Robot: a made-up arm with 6 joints.
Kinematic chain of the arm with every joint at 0, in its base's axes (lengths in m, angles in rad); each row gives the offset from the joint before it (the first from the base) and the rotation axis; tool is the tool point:
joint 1: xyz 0 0 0.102 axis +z
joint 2: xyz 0 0.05 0 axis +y
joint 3: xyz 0 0 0.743 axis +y
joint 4: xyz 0 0 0.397 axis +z
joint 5: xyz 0 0 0 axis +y
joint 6: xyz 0 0 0.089 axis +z
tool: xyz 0 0 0
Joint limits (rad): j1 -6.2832..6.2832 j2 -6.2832..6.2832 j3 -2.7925..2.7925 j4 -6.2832..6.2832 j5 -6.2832..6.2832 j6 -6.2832..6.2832
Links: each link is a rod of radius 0.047 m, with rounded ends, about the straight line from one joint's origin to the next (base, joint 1, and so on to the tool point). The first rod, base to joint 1, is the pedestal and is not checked.
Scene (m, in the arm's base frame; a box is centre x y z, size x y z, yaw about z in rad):
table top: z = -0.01
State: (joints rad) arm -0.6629 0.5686 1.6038 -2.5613 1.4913 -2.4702
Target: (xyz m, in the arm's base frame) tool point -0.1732 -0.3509 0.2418
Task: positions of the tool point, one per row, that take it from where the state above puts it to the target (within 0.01 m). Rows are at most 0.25 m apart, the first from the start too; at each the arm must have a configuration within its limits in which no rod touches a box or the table.
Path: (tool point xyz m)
1: 0.4398 -0.5916 0.4479
2: 0.2422 -0.6277 0.3540
3: 0.0563 -0.5854 0.2855
4: -0.0875 -0.4835 0.2473
5: -0.1732 -0.3509 0.2418

